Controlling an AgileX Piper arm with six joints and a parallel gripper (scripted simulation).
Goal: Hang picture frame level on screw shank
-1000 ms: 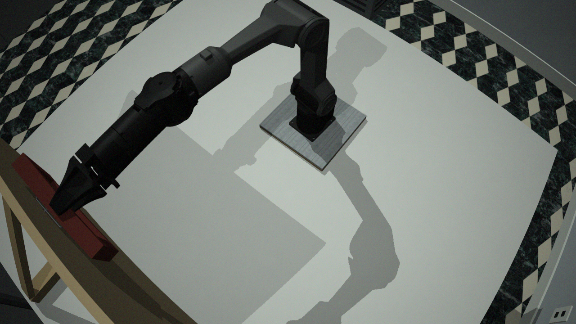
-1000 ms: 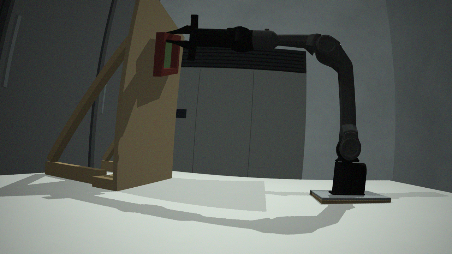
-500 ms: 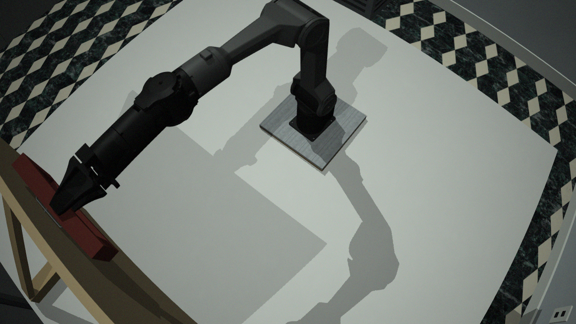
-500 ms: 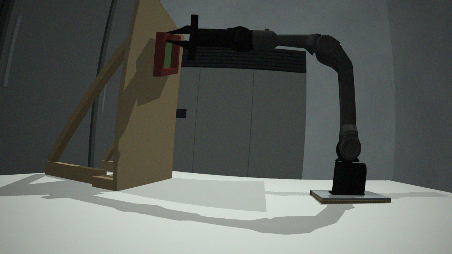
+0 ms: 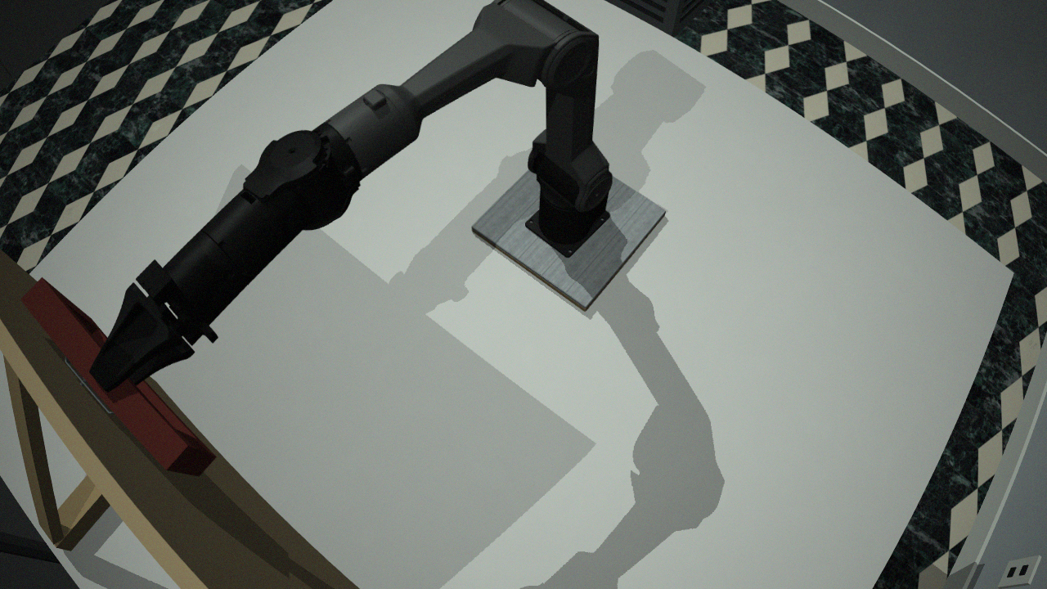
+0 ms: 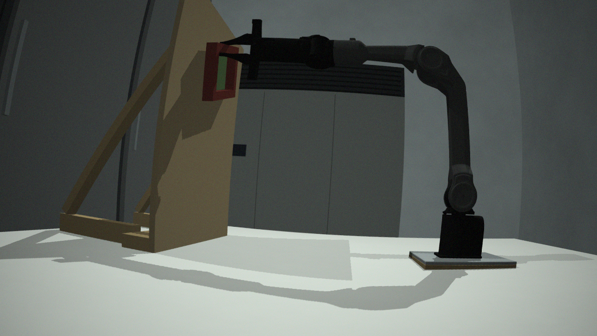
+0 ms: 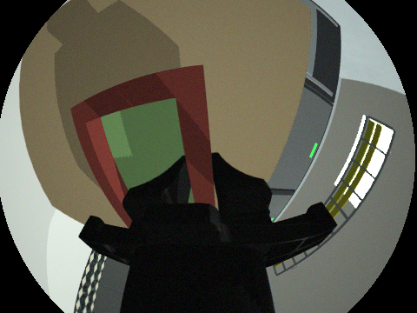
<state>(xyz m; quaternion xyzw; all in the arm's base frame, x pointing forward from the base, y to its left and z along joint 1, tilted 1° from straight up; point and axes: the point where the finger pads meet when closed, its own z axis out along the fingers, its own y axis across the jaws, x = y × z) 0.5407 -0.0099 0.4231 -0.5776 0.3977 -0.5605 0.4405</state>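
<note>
Now: the picture frame 10 mm ahead of my hand, 20 mm to the right of it and 50 mm below it. The rest, counted from my hand: upright wooden board (30 mm ahead, 10 mm to the right, 180 mm below).
</note>
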